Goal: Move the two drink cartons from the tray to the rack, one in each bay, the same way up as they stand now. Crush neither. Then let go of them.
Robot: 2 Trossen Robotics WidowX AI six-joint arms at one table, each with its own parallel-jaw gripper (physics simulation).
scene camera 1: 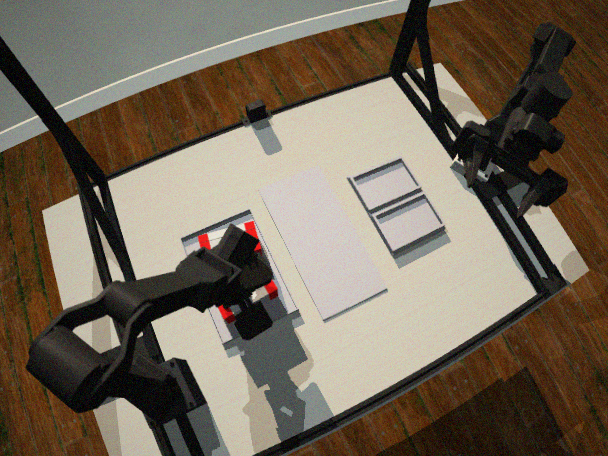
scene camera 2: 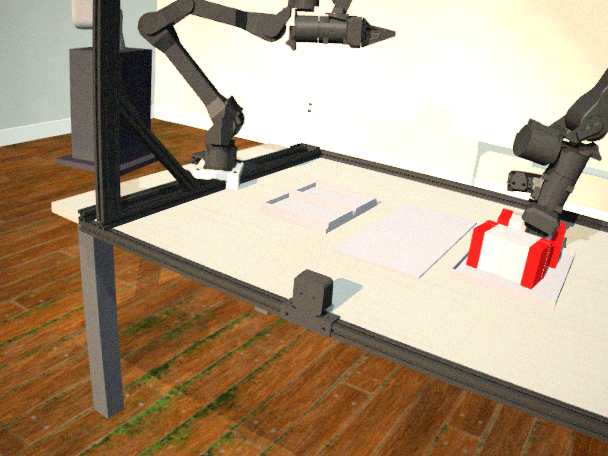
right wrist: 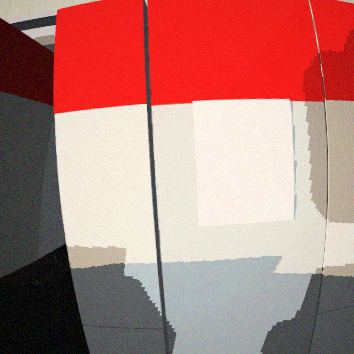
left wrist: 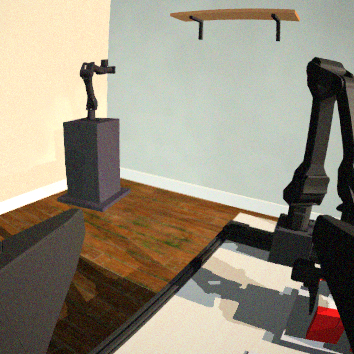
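Where they show: left gripper, fingertip midpoint: (scene camera 1: 494,202) (scene camera 2: 392,33) (left wrist: 203,225); right gripper, fingertip midpoint: (right wrist: 218,222); left arm's base, origin of the base link: (scene camera 2: 219,166); right arm's base, origin of the base link: (scene camera 1: 161,393) (left wrist: 296,223).
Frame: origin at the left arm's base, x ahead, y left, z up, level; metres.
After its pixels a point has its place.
Note:
Two white drink cartons with red ends lie side by side in the tray (scene camera 1: 292,313) {x 0.585, y -0.189, z -0.022 m} (scene camera 2: 500,287) {x 0.513, y -0.446, z -0.025 m}. My right gripper (scene camera 1: 248,298) {x 0.606, y -0.286, z -0.014 m} (scene camera 2: 541,234) is down over the lower carton (scene camera 1: 271,290) {x 0.580, y -0.243, z 0.038 m} (scene camera 2: 506,216) {x 0.564, y -0.277, z 0.037 m} (left wrist: 326,327) {x 0.558, y -0.261, z 0.008 m} (right wrist: 245,160) {x 0.584, y -0.276, z 0.038 m} in scene camera 1 and looks shut on it. One finger lies along its edge in the right wrist view; the other finger is hidden. The other carton (scene camera 1: 203,241) {x 0.574, y -0.418, z 0.038 m} (scene camera 2: 502,250) {x 0.523, y -0.394, z 0.017 m} (right wrist: 20,65) {x 0.528, y -0.316, z 0.003 m} stands close beside it. The two-bay rack (scene camera 1: 395,201) {x 0.231, y -0.128, z -0.026 m} (scene camera 2: 300,217) {x 0.190, y -0.221, z -0.022 m} is empty. My left gripper (scene camera 1: 496,200) {x 0.350, y -0.001, z 0.326 m} (scene camera 2: 394,33) {x 0.350, y -0.001, z 0.326 m} (left wrist: 203,225) {x 0.350, y -0.001, z 0.326 m} is open and empty, high above the table.
A flat pale panel (scene camera 1: 325,245) (scene camera 2: 410,240) lies between tray and rack. A small black box (scene camera 1: 256,111) {x 0.223, y -0.538, z 0.008 m} (scene camera 2: 312,292) {x 0.212, y -0.561, z 0.002 m} sits on the table's edge rail. Dark frame posts (scene camera 1: 85,165) {x 0.595, y -0.750, z 0.075 m} (scene camera 2: 106,110) {x -0.145, y -0.325, z 0.175 m} rise at the table's ends.

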